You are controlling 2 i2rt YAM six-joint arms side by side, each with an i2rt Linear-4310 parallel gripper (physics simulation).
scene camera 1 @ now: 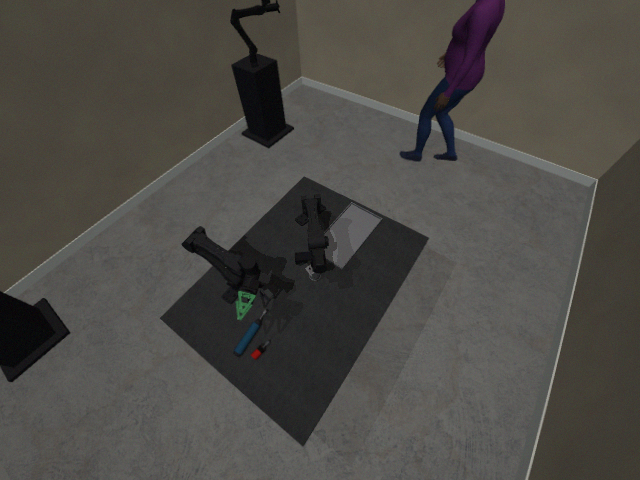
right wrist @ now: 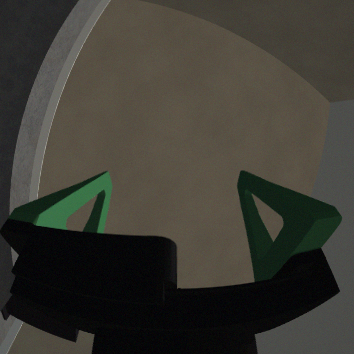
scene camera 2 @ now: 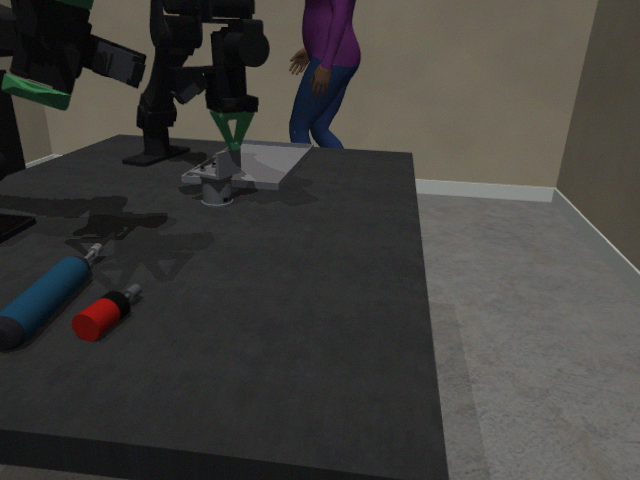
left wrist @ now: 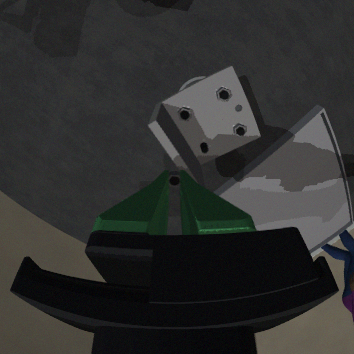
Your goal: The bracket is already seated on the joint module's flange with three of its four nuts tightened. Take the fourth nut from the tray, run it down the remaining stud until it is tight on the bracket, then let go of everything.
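Places are measured from the left arm's base along level axes (x ahead, y left, z up), in metres.
Pixels of known places: left gripper, fingertip midpoint: (scene camera 2: 234,149) (left wrist: 174,177); right gripper, fingertip midpoint: (scene camera 1: 240,316) (right wrist: 174,177) (scene camera 2: 40,44); left arm's base at its link origin: (scene camera 2: 158,157); right arm's base at its link origin: (scene camera 1: 239,286).
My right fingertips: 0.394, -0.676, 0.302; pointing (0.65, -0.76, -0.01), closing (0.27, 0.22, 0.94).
Note:
For each thing: its top centre in the pictures, then the offset to it from my right fingertips, as dx, dy, dz. "spot": a spot on its surface instead. Level surfaces: height alone.
- round joint module at its top centre: (left wrist: 214,123) (scene camera 2: 215,166) -0.063, +0.419, -0.228
- dark hole at a spot on its surface: (left wrist: 204,147) spot: -0.044, +0.433, -0.228
- small dark nut at its top centre: (left wrist: 173,181) -0.021, +0.420, -0.187
- shallow grey tray at its top centre: (left wrist: 309,217) (scene camera 2: 256,157) (scene camera 1: 347,232) -0.136, +0.732, -0.286
- blue-handled tool at its top centre: (scene camera 2: 55,270) (scene camera 1: 250,330) -0.034, -0.004, -0.261
- red-handled tool at its top centre: (scene camera 2: 111,294) (scene camera 1: 260,348) +0.060, -0.016, -0.268
- dark table top at its surface level: dz -0.302
The grey bracket (scene camera 2: 204,171) (left wrist: 212,110) sits on the round joint module (scene camera 2: 216,191), its upright plate beside my left gripper. In the left wrist view three nuts show at its holes, and a dark hole (left wrist: 204,147) without a nut lies nearest the fingers. My left gripper (scene camera 2: 235,146) (left wrist: 174,177) is shut on the small dark nut (left wrist: 174,180), held at the fingertips above and beside the bracket's upright plate, apart from the open hole. My right gripper (right wrist: 174,177) is open and empty, high above the picture's left side in scene camera 2.
The shallow grey tray (scene camera 1: 361,223) (scene camera 2: 268,165) (left wrist: 285,200) lies behind the bracket. A blue-handled tool (scene camera 1: 247,338) (scene camera 2: 49,294) and a red-handled tool (scene camera 1: 256,353) (scene camera 2: 98,316) lie on the dark table top (scene camera 1: 310,372) (scene camera 2: 289,330). A person (scene camera 1: 473,51) (scene camera 2: 330,51) stands beyond the table.

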